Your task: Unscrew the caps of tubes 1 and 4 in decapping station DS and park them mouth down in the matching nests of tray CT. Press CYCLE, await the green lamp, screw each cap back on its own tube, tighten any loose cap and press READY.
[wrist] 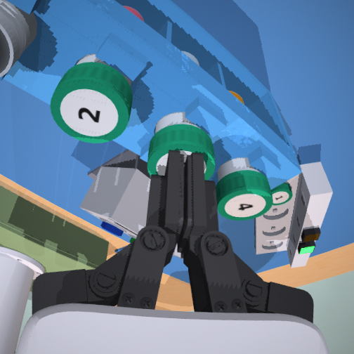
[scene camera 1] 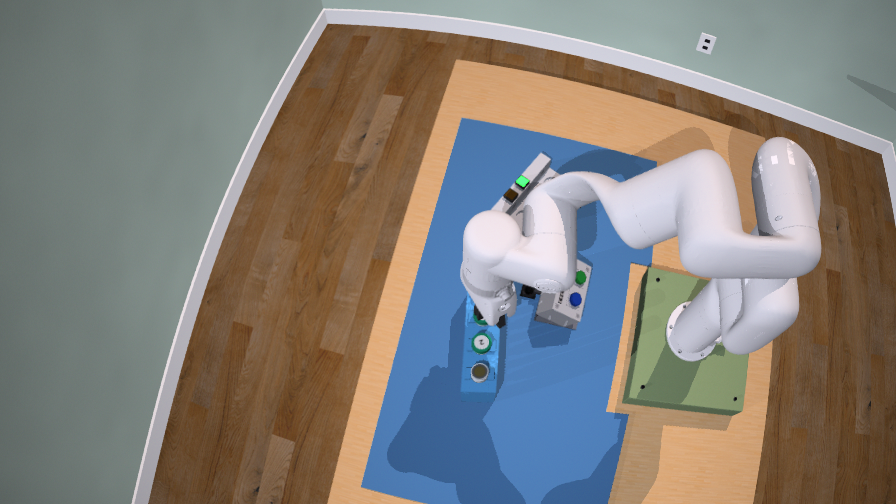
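Observation:
My gripper (wrist: 180,169) is shut and empty, its fingertips over the top of the green cap (wrist: 181,140) between caps 2 and 4; contact is unclear. Its label is mostly hidden. This cap sits on a tube in the blue decapping station DS (scene camera 1: 479,395) (wrist: 125,46). Cap 4 (wrist: 244,196) is on its tube; in the scene view the arm hides it. Cap 2 (scene camera 1: 481,342) (wrist: 91,105) is on its tube. Tube 1 (scene camera 1: 479,371) (wrist: 9,42) stands open at the end. Cap 1 (wrist: 280,195) lies in tray CT (wrist: 262,226), label showing. The green lamp (scene camera 1: 522,181) (wrist: 307,249) is lit.
A grey button box (scene camera 1: 556,310) (wrist: 117,192) with a green button (scene camera 1: 580,277) and a blue button (scene camera 1: 575,299) stands between the station and the green base plate (scene camera 1: 689,401). A dark lamp (scene camera 1: 510,194) (wrist: 311,234) sits beside the green lamp. The arm covers part of the tray in the scene view.

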